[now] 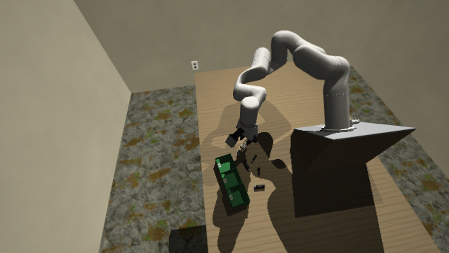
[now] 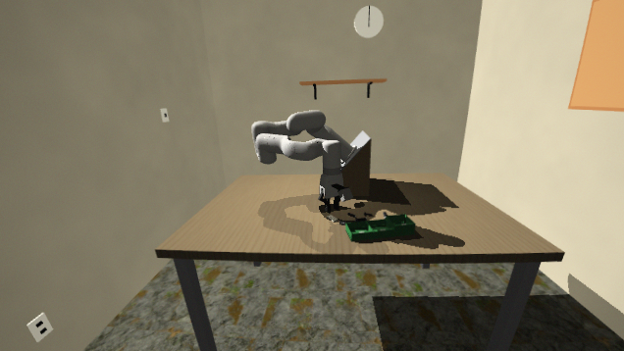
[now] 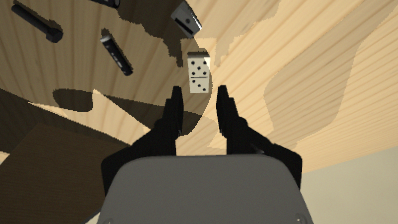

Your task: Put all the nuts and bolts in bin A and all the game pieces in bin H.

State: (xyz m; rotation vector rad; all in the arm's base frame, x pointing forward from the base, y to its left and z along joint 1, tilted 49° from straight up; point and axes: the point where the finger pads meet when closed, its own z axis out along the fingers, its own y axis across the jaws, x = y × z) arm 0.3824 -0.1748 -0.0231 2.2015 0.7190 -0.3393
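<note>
My hand is 60 mm above the white game piece. Round my hand: dark bolt: 40 mm behind, 160 mm to the left, 60 mm below; then small nut: 40 mm ahead, 40 mm to the left, 50 mm below; then green bin: 110 mm ahead, 190 mm to the left, 40 mm below.
</note>
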